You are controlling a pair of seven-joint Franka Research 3 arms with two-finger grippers.
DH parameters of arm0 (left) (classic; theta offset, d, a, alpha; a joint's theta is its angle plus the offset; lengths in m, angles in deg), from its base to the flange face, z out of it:
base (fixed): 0 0 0 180
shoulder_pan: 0 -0.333 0 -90
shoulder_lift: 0 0 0 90
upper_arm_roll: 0 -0.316 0.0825 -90
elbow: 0 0 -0.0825 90
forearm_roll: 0 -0.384 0 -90
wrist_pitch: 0 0 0.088 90
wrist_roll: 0 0.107 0 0
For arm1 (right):
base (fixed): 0 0 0 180
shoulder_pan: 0 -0.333 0 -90
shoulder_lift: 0 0 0 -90
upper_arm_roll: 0 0.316 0.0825 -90
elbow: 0 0 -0.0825 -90
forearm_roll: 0 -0.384 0 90
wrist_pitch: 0 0 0.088 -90
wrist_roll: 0 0.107 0 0
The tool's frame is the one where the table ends.
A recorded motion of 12 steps. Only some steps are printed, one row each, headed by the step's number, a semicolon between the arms.
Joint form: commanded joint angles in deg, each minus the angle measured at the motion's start. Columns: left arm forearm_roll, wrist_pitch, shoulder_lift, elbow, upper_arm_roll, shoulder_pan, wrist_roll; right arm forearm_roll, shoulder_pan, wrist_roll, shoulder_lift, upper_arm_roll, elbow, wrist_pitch.
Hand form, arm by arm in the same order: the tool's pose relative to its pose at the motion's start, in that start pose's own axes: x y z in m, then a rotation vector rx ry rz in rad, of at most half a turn. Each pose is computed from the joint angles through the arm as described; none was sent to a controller.
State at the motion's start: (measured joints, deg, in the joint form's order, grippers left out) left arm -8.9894 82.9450 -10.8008 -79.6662 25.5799 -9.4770 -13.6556; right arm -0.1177 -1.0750 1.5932 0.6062 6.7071 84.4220 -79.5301
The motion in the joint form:
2: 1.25 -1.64 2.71 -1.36 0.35 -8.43 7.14; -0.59 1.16 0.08 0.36 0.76 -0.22 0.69
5: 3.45 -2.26 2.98 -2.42 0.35 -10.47 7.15; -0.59 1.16 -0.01 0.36 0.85 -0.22 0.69
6: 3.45 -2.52 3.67 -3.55 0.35 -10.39 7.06; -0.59 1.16 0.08 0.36 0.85 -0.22 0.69
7: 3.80 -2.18 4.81 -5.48 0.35 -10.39 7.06; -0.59 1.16 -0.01 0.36 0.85 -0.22 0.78
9: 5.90 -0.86 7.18 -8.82 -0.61 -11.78 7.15; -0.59 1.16 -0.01 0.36 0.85 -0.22 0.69
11: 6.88 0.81 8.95 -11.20 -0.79 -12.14 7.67; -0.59 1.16 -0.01 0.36 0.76 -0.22 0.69
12: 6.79 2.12 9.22 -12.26 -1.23 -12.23 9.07; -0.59 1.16 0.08 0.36 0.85 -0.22 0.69
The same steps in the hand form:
2: -0.0084 -0.0774 -0.0043 -0.0152 -0.0225 -0.0142; -0.0037 0.0022 -0.0038 0.0096 -0.0022 0.0064
5: -0.0104 -0.0918 0.0043 -0.0521 -0.0538 -0.0418; -0.0037 0.0014 -0.0038 0.0095 -0.0022 0.0033
6: -0.0143 -0.0891 0.0073 -0.0453 -0.0665 -0.0408; -0.0037 0.0014 -0.0038 0.0095 -0.0022 0.0049
7: -0.0195 -0.0853 0.0119 -0.0416 -0.0758 -0.0386; -0.0039 0.0014 -0.0037 0.0094 -0.0038 0.0033
9: -0.0287 -0.0979 0.0182 -0.0642 -0.0786 -0.0731; -0.0037 0.0014 -0.0038 0.0095 -0.0022 0.0033
11: -0.0346 -0.0972 0.0201 -0.0707 -0.0637 -0.0729; -0.0037 0.0022 -0.0038 0.0096 -0.0022 0.0049
12: -0.0335 -0.1013 0.0250 -0.0692 -0.0547 -0.0577; -0.0037 0.0014 -0.0038 0.0095 -0.0022 0.0049

